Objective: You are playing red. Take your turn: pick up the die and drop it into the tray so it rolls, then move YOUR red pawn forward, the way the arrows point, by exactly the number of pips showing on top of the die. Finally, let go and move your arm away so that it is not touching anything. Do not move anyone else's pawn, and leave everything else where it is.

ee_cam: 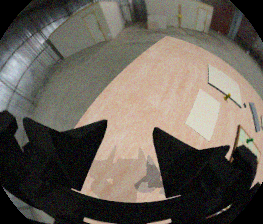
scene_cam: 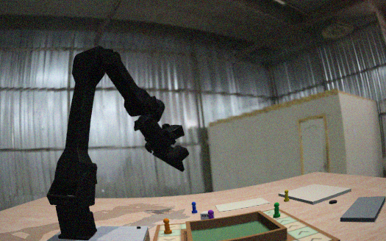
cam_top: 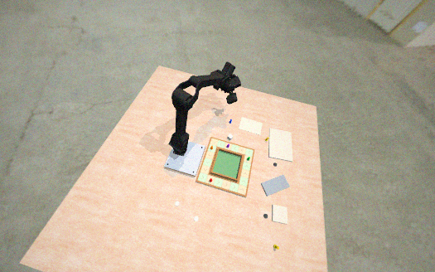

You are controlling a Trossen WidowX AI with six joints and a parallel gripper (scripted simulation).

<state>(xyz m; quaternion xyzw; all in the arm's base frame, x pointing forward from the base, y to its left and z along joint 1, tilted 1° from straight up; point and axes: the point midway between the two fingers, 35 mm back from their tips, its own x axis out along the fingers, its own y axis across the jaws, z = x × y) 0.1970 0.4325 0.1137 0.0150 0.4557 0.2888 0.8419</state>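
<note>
Now: gripper tip 270 mm to the left of the white die, 120 mm above it and 50 mm short of it. Round my gripper tip: orange pawn 380 mm to the right, 100 mm below, 40 mm behind; then purple pawn 340 mm to the right, 100 mm below, 50 mm ahead; then blue pawn 150 mm to the right, 110 mm below, 30 mm ahead.
</note>
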